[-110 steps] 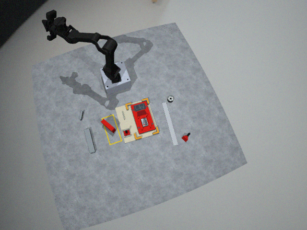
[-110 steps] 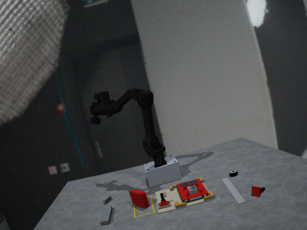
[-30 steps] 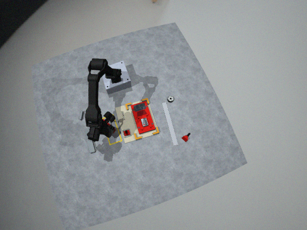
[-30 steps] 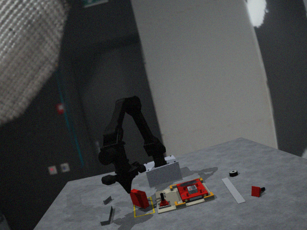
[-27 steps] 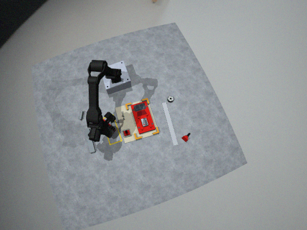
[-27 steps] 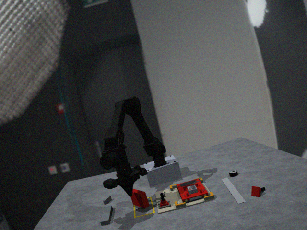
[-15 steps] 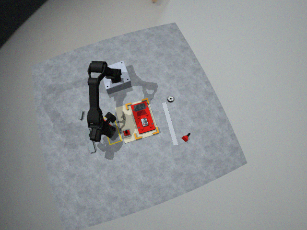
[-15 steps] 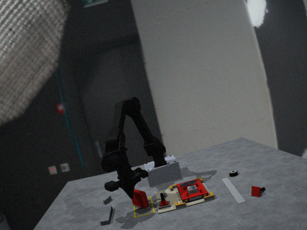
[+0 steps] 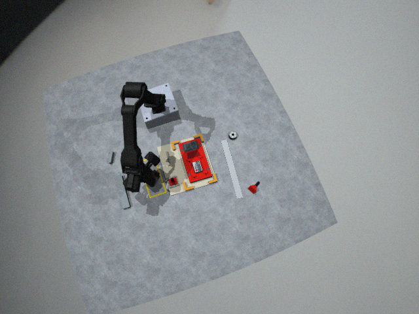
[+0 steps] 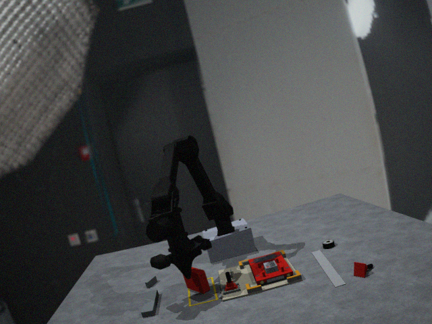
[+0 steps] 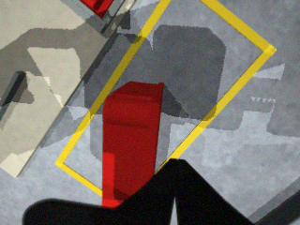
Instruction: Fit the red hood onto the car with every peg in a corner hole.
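Now: gripper tip 20 mm past the red hood, 10 mm to the right of it and 20 mm above it. The rest, counted from my gripper tip: white strip: 40 mm ahead, 410 mm to the left, 50 mm below; grey engine block: 10 mm ahead, 250 mm to the left, 30 mm below; long grey block: 40 mm ahead, 130 mm to the right, 40 mm below.
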